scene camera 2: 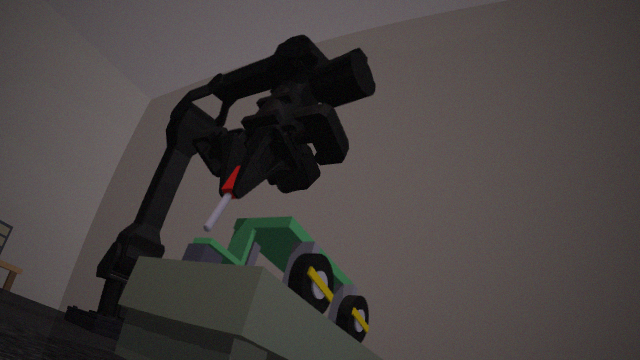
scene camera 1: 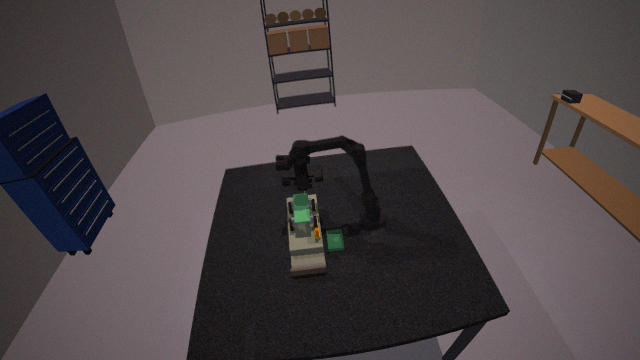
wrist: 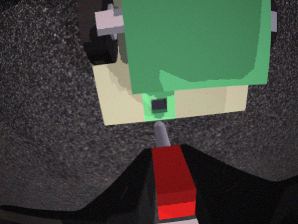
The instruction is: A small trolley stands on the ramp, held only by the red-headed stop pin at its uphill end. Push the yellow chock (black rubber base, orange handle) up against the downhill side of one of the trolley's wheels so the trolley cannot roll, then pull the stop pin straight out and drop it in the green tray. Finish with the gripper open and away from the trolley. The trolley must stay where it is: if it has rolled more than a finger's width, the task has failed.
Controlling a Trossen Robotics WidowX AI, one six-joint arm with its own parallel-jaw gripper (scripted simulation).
my gripper: holds a red-headed stop pin (wrist: 175,189)
